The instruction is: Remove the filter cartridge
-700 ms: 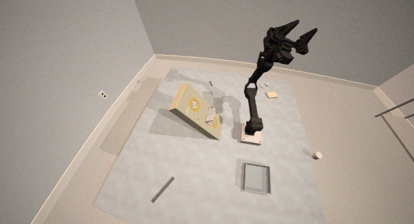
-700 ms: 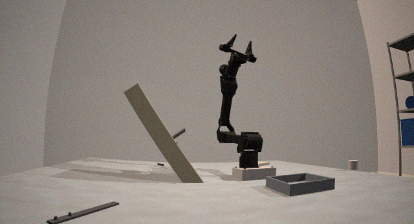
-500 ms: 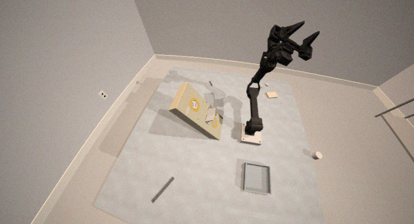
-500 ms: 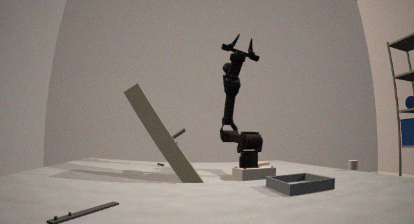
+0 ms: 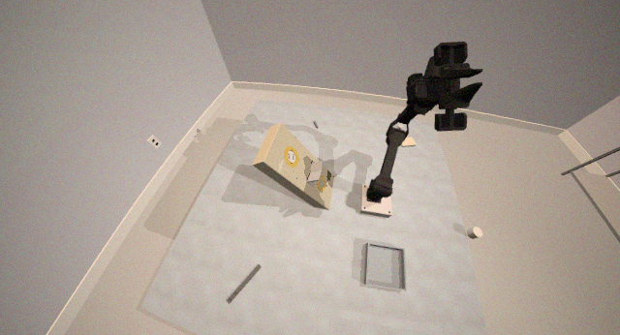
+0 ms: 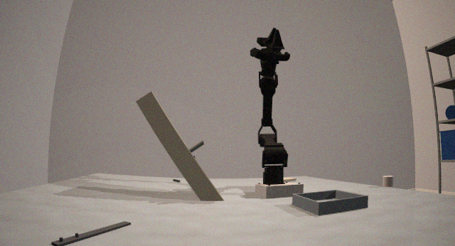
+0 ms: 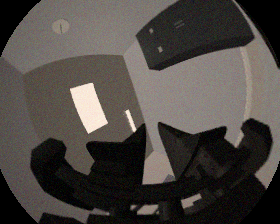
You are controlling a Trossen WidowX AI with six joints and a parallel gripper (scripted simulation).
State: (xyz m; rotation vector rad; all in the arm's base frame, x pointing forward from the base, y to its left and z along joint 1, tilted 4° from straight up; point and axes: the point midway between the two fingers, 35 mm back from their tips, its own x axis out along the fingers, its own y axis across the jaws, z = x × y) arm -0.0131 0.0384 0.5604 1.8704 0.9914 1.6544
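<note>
My gripper tip is 39 cm short of the white round filter cartridge, 38 cm above it and 2 cm to the left of it. Also, from my gripper tip: tan service panel: 46 cm below, 35 cm ahead, 2 cm to the right; small white cup: 60 cm below, 47 cm behind, 6 cm to the left; grey tray: 61 cm below, 25 cm to the left, 5 cm behind.
</note>
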